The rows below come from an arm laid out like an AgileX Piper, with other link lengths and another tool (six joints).
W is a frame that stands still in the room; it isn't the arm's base.
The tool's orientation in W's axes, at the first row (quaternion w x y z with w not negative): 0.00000 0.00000 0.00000 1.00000
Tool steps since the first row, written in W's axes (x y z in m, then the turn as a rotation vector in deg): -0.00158 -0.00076 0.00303 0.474 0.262 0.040; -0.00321 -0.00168 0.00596 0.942 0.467 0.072; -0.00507 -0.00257 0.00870 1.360 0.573 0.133; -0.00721 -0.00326 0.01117 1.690 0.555 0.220; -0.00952 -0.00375 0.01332 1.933 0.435 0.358; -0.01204 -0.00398 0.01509 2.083 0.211 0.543; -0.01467 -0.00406 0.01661 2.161 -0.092 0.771; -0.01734 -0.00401 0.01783 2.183 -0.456 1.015
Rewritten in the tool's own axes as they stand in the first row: 0.00158 0.00076 0.00303 -0.474 -0.262 0.040; 0.00321 0.00168 0.00596 -0.942 -0.467 0.072; 0.00507 0.00257 0.00870 -1.360 -0.573 0.133; 0.00721 0.00326 0.01117 -1.690 -0.555 0.220; 0.00952 0.00375 0.01332 -1.933 -0.435 0.358; 0.01204 0.00398 0.01509 -2.083 -0.211 0.543; 0.01467 0.00406 0.01661 -2.161 0.092 0.771; 0.01734 0.00401 0.01783 -2.183 0.456 1.015
